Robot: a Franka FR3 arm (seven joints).
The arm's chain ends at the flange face. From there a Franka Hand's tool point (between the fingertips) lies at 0.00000 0.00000 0.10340 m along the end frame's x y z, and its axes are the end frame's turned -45 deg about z.
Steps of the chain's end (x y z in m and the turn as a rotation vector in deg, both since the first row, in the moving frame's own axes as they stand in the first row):
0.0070 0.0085 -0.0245 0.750 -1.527 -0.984
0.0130 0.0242 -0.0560 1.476 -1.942 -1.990
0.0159 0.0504 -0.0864 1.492 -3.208 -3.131
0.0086 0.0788 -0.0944 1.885 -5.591 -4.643
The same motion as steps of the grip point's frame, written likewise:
-0.0021 0.0081 -0.0245 1.610 -0.549 -0.984
-0.0086 0.0220 -0.0561 2.417 -0.330 -1.990
-0.0267 0.0410 -0.0866 3.323 -1.213 -3.131
-0.0547 0.0525 -0.0949 5.286 -2.621 -4.643

